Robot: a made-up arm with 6 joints. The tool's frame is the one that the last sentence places.
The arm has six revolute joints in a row. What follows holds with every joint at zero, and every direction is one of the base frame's. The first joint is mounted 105 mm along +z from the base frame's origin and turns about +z. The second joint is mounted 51 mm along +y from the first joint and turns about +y. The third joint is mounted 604 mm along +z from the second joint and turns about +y. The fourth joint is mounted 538 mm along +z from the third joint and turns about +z. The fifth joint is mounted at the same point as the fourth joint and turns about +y. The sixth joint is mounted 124 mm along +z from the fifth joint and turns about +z. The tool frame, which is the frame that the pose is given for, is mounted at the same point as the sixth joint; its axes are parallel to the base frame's.
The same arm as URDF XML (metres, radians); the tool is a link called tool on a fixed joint. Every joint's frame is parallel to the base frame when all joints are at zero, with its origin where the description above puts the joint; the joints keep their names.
<robot name="arm">
<joint name="tool_fixed" type="fixed"><parent link="link6"/><child link="tool"/><origin xyz="0.0000 0.0000 0.0000"/></joint>
<joint name="joint 6" type="continuous"><parent link="link5"/><child link="link6"/><origin xyz="0.0000 0.0000 0.1240"/><axis xyz="0 0 1"/></joint>
<joint name="joint 5" type="continuous"><parent link="link4"/><child link="link5"/><origin xyz="0.0000 0.0000 0.0000"/><axis xyz="0 1 0"/></joint>
<joint name="joint 4" type="continuous"><parent link="link3"/><child link="link4"/><origin xyz="0.0000 0.0000 0.5380"/><axis xyz="0 0 1"/></joint>
<joint name="joint 3" type="continuous"><parent link="link2"/><child link="link3"/><origin xyz="0.0000 0.0000 0.6040"/><axis xyz="0 1 0"/></joint>
<joint name="joint 2" type="continuous"><parent link="link1"/><child link="link2"/><origin xyz="0.0000 0.0510 0.0000"/><axis xyz="0 1 0"/></joint>
<joint name="joint 1" type="continuous"><parent link="base_link"/><child link="link1"/><origin xyz="0.0000 0.0000 0.1050"/><axis xyz="0 0 1"/></joint>
<link name="base_link"/>
<link name="link1"/>
<link name="link2"/>
<link name="link3"/>
<link name="link4"/>
<link name="link5"/>
<link name="link6"/>
<link name="tool"/>
</robot>

